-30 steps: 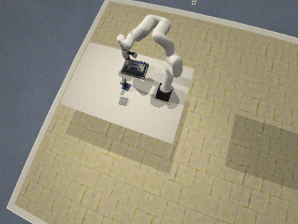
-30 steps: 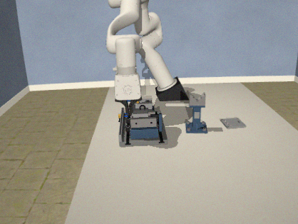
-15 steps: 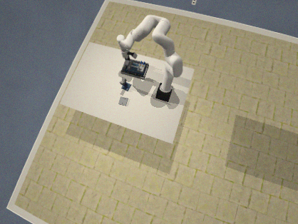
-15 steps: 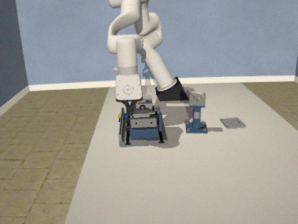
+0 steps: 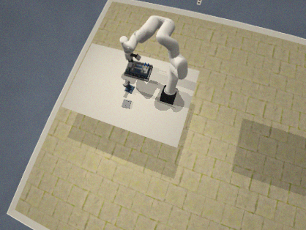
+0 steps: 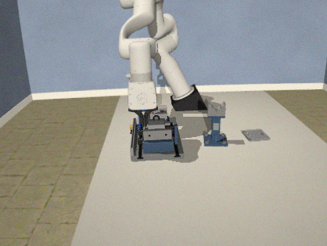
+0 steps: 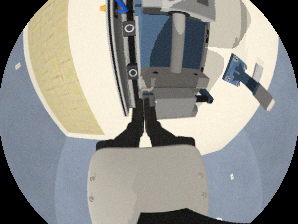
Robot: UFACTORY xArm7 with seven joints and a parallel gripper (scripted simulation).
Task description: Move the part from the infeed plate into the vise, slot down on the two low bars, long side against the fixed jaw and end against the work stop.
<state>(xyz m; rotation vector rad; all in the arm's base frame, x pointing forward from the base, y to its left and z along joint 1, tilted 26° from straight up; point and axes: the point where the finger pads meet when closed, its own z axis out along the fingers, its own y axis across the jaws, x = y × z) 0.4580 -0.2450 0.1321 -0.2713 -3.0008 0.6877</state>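
My hand is 1 cm short of the part, 4 cm to the right of it and 3 cm above it. From my hand the other things lie so: V-block post (28 cm to the left, 6 cm below); then air cylinder (16 cm behind, 7 cm to the left, 4 cm below); then infeed plate (46 cm to the left, 12 cm below).
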